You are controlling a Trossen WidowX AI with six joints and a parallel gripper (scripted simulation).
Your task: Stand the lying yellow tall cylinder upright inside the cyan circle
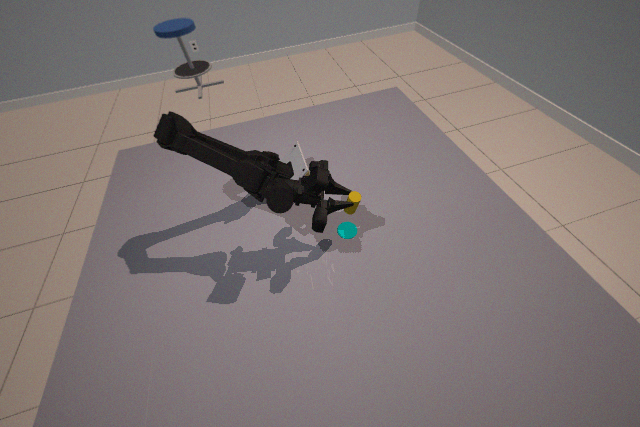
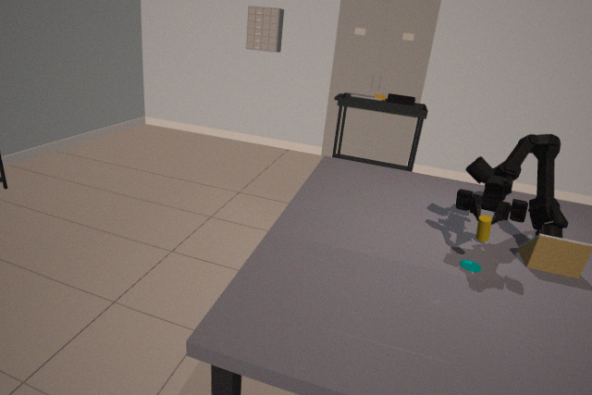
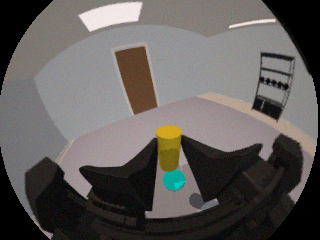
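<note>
The cyan circle is 1 cm behind my gripper tip, 1 cm to the right of it and 15 cm below it. From my gripper tip the other things lie so: yellow tall cylinder (2 cm below).
</note>
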